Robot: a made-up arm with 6 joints. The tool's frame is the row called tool.
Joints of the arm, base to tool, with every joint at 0 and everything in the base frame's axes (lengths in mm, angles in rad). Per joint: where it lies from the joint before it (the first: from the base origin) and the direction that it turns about. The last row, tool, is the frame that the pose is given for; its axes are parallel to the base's.
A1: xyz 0.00 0.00 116.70 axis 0 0 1
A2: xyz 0.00 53.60 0.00 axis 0 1 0
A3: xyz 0.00 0.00 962.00 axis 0 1 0
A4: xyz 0.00 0.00 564.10 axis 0 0 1
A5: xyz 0.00 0.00 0.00 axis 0 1 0
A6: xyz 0.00 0.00 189.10 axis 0 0 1
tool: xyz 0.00 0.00 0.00
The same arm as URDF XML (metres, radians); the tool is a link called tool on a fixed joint. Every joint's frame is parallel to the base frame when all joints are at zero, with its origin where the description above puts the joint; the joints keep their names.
<robot name="arm">
  <joint name="A1" type="continuous">
    <parent link="base_link"/>
    <child link="link1"/>
    <origin xyz="0.0000 0.0000 0.1167"/>
    <axis xyz="0 0 1"/>
  </joint>
  <joint name="A2" type="continuous">
    <parent link="link1"/>
    <child link="link2"/>
    <origin xyz="0.0000 0.0536 0.0000"/>
    <axis xyz="0 1 0"/>
  </joint>
  <joint name="A3" type="continuous">
    <parent link="link2"/>
    <child link="link3"/>
    <origin xyz="0.0000 0.0000 0.9620"/>
    <axis xyz="0 1 0"/>
  </joint>
  <joint name="A4" type="continuous">
    <parent link="link3"/>
    <child link="link4"/>
    <origin xyz="0.0000 0.0000 0.5641"/>
    <axis xyz="0 0 1"/>
  </joint>
  <joint name="A5" type="continuous">
    <parent link="link4"/>
    <child link="link5"/>
    <origin xyz="0.0000 0.0000 0.0000"/>
    <axis xyz="0 1 0"/>
  </joint>
  <joint name="A6" type="continuous">
    <parent link="link5"/>
    <child link="link6"/>
    <origin xyz="0.0000 0.0000 0.1891"/>
    <axis xyz="0 0 1"/>
  </joint>
  <joint name="tool_joint" type="fixed">
    <parent link="link6"/>
    <child link="tool"/>
    <origin xyz="0.0000 0.0000 0.0000"/>
  </joint>
  <link name="base_link"/>
  <link name="link1"/>
  <link name="link2"/>
  <link name="link3"/>
  <link name="link4"/>
  <link name="link5"/>
  <link name="link6"/>
  <link name="tool"/>
</robot>

